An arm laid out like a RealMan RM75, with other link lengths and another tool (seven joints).
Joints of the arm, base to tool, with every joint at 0 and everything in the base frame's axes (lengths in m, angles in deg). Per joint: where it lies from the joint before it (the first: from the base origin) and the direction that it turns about. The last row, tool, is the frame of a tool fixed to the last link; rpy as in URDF.
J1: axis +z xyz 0 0 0.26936
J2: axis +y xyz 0 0 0
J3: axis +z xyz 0 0 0.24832
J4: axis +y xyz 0 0 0
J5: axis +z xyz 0 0 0.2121
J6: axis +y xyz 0 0 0
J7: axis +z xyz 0 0 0.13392
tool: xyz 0.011 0.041 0.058 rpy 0 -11.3 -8.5
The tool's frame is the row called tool.
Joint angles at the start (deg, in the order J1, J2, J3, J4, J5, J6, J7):
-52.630 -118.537 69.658 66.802 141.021 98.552 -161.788
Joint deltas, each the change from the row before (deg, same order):
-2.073 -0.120 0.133 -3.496 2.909 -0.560 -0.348
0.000 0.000 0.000 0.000 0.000 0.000 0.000
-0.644 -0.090 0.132 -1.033 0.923 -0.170 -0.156
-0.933 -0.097 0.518 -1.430 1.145 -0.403 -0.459
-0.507 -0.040 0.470 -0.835 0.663 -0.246 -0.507
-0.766 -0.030 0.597 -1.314 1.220 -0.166 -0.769
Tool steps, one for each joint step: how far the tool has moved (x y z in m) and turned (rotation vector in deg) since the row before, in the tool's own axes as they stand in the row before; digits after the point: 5 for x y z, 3 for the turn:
0.00317 -0.00526 0.00828 2.152 -2.123 -1.240
0.00000 0.00000 0.00000 0.000 0.000 0.000
0.00088 -0.00107 0.00285 0.733 -0.702 -0.315
0.00164 -0.00079 0.00424 1.138 -0.949 -0.413
0.00081 -0.00059 0.00283 0.741 -0.633 -0.417
0.00054 -0.00196 0.00423 1.273 -1.133 -0.790

